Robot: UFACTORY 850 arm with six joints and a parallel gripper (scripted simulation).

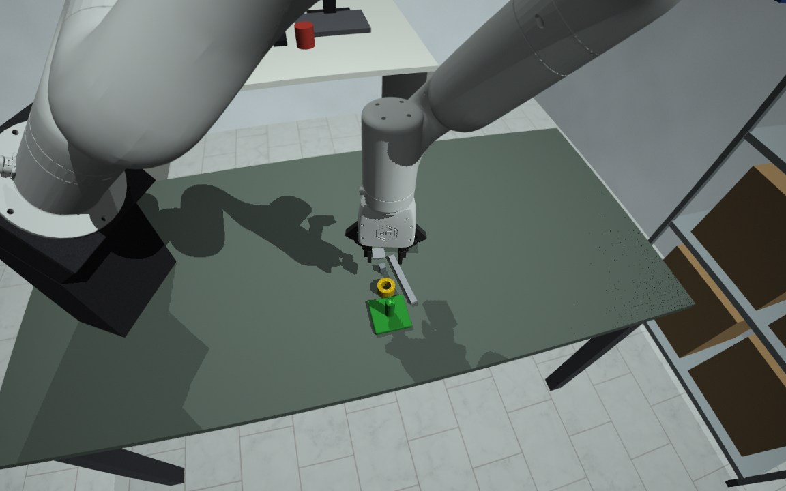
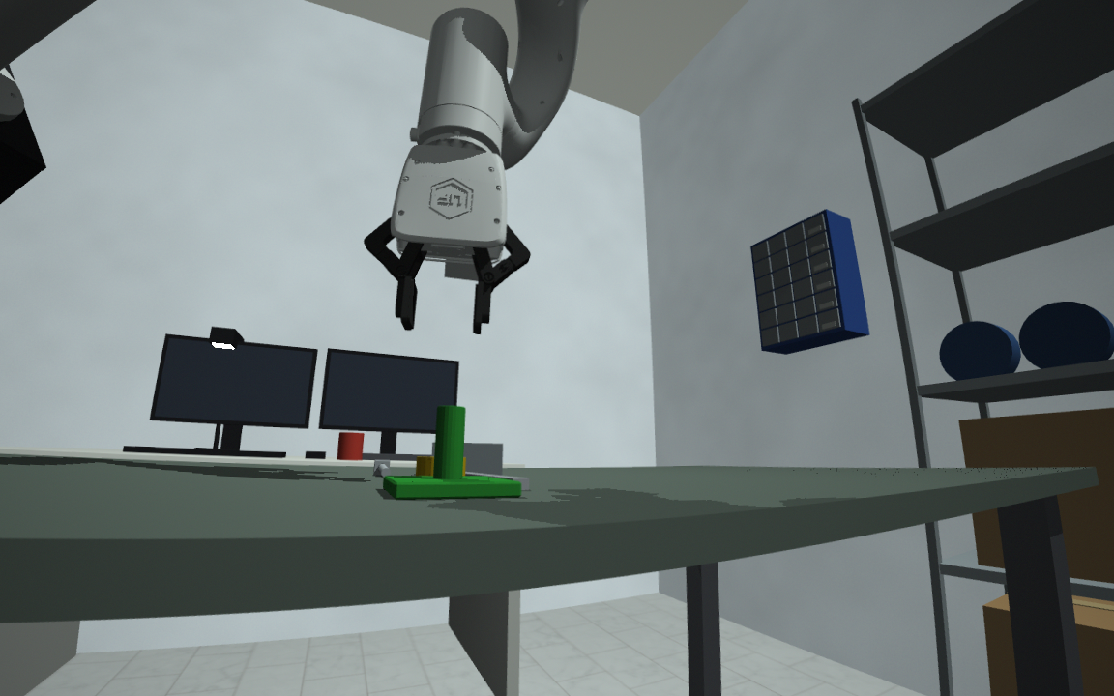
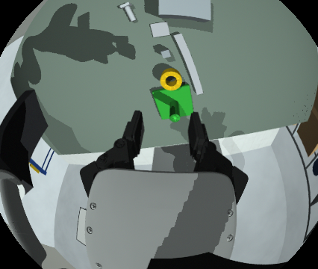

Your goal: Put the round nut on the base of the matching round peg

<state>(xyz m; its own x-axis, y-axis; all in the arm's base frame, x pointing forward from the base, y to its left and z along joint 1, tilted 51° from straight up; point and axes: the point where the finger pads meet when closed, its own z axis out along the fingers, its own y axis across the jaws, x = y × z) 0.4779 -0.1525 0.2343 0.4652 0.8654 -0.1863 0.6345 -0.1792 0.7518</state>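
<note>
Now: the grey bar 15 cm below my hand and 5 cm ahead of it. From my hand the other things lie so: grey bolt (17 cm to the left, 14 cm below, 4 cm ahead); grey block (13 cm below, 12 cm to the left, 12 cm ahead); small grey cube (14 cm below, 5 cm to the left, 3 cm ahead).
</note>
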